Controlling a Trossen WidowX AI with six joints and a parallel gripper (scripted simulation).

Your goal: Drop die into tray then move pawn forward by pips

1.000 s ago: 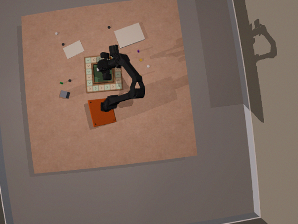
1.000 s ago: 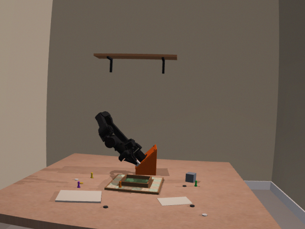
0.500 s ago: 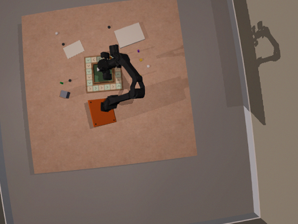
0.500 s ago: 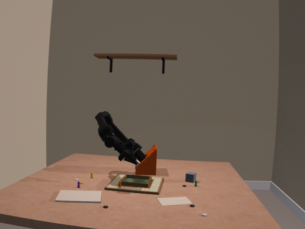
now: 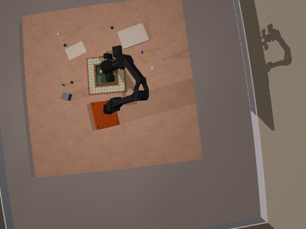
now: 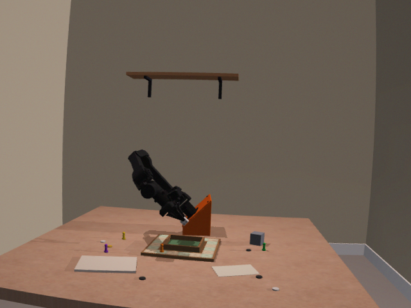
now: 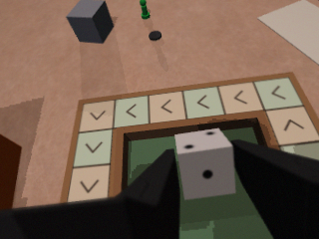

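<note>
My gripper tip is 1 cm above the grey die. Also, from my gripper tip: green dice tray: 12 cm below; then orange pawn: 12 cm ahead, 6 cm to the right, 10 cm below; then yellow pawn: 3 cm behind, 28 cm to the right, 11 cm below.
</note>
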